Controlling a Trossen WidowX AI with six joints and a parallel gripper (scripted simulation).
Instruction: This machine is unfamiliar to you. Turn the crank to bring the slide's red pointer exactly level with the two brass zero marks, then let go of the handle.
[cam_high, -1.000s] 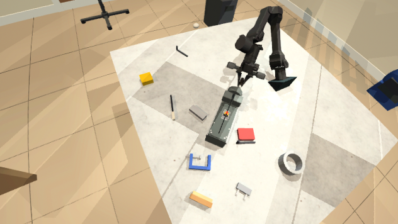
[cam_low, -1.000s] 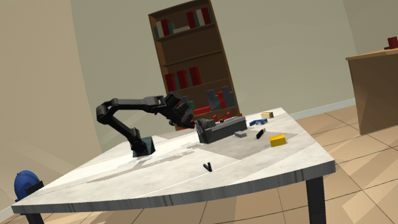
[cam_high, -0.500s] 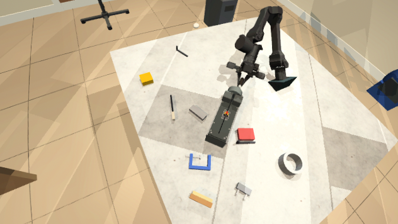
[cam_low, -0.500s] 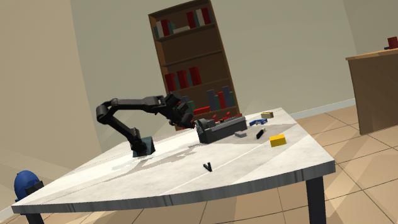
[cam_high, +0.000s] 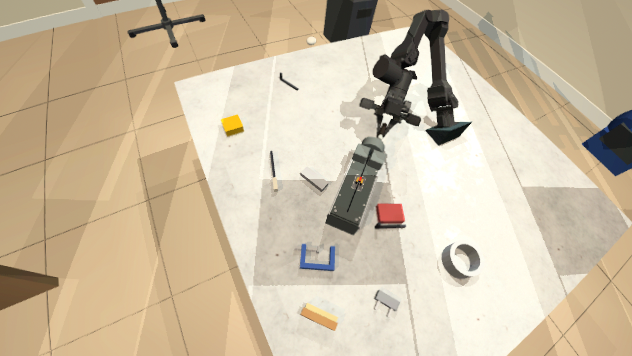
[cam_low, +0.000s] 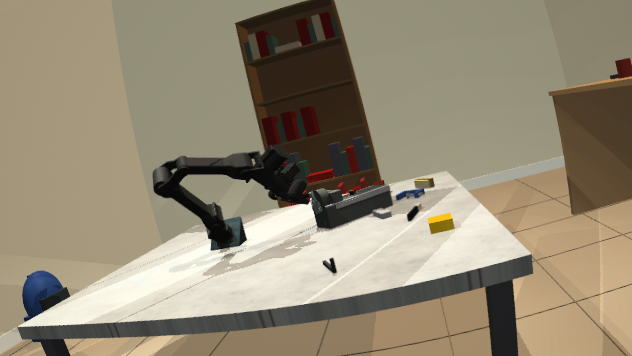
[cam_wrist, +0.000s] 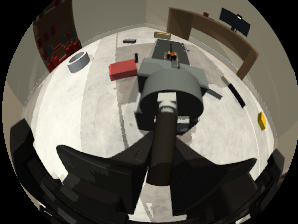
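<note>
The crank handle lies 30 mm above my gripper tip, 10 mm to the right of it and 10 mm behind it. From my gripper tip the other things lie so: grey block: 220 mm ahead, 80 mm below, 20 mm to the right; then red pointer: 140 mm ahead, 80 mm to the left, 10 mm below; then red block: 200 mm to the left, 90 mm ahead, 80 mm below.
</note>
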